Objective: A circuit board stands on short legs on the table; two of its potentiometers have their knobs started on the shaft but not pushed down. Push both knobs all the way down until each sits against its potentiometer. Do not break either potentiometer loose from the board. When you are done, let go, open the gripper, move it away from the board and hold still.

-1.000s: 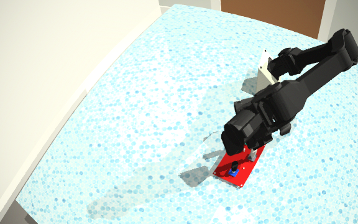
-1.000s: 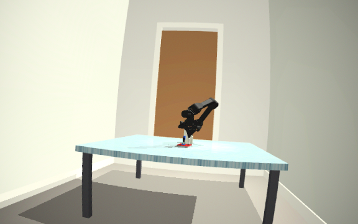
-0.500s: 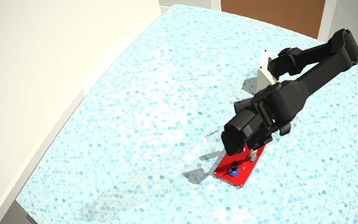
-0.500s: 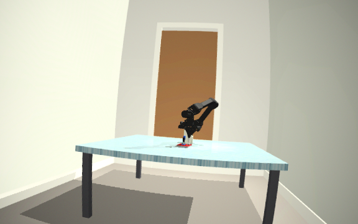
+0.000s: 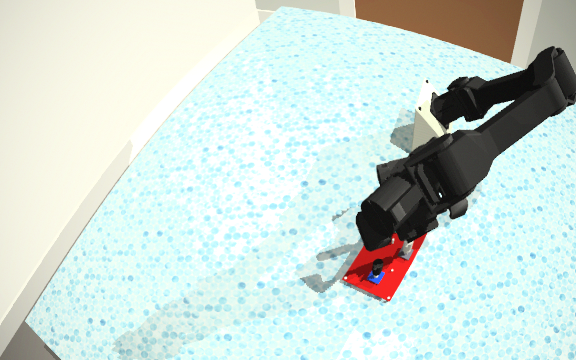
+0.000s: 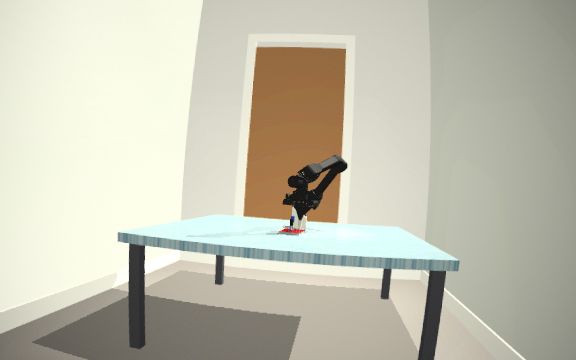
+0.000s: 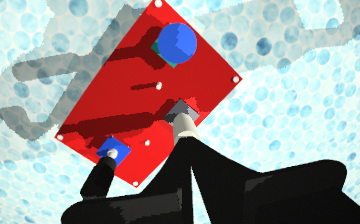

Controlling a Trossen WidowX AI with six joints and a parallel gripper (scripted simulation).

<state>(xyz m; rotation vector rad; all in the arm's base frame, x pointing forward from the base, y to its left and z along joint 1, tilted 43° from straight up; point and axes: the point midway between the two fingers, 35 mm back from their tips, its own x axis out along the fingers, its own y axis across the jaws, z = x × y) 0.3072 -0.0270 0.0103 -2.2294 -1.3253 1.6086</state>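
The cream knob lies 1 cm below my gripper tip.
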